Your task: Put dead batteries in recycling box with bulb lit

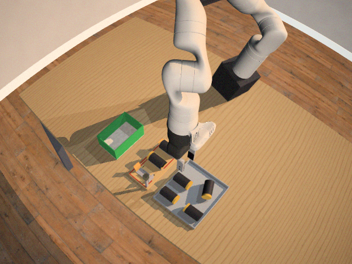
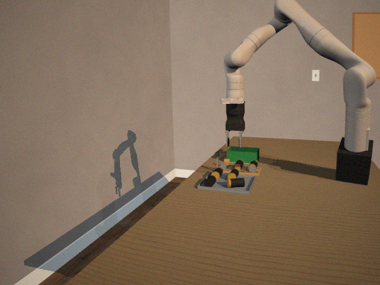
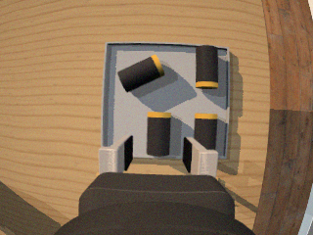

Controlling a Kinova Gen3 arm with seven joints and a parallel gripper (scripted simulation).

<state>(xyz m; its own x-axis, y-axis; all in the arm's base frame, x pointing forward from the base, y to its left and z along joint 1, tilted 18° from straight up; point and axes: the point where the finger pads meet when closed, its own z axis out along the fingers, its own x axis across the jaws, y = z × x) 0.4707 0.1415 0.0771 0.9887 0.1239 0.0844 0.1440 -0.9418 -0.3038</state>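
The grey tray lies 150 mm below my hand and 50 mm to the left of it. The rest, counted from my hand: green recycling box 280 mm to the right, 140 mm below, 50 mm ahead.
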